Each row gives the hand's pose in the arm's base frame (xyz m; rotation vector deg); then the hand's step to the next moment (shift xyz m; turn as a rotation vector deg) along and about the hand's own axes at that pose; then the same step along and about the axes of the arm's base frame.
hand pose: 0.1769 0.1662 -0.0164 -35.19 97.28 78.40
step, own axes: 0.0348 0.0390 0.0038 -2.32 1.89 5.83
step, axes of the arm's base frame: -0.0480 0.0191 -0.0087 1.49 5.77 2.72
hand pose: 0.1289 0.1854 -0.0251 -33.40 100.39 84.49
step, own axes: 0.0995 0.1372 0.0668 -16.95 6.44 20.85
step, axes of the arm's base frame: -0.1464 0.1084 0.0039 10.82 19.48 16.33
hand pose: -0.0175 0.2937 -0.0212 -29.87 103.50 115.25
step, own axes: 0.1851 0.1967 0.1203 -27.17 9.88 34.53
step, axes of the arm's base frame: -0.2622 0.1075 0.0845 17.56 32.37 25.92
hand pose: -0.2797 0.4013 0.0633 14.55 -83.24 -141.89
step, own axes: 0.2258 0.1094 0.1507 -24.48 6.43 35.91
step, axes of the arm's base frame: -0.2422 0.0044 0.1643 14.16 34.30 23.52
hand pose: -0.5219 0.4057 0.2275 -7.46 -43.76 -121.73
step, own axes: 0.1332 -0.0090 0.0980 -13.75 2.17 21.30
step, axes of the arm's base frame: -0.1078 -0.0329 0.1214 6.67 20.55 13.44
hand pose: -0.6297 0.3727 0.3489 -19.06 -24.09 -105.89
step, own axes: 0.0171 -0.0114 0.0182 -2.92 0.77 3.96
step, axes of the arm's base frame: -0.0157 -0.0032 0.0223 1.70 4.03 2.39
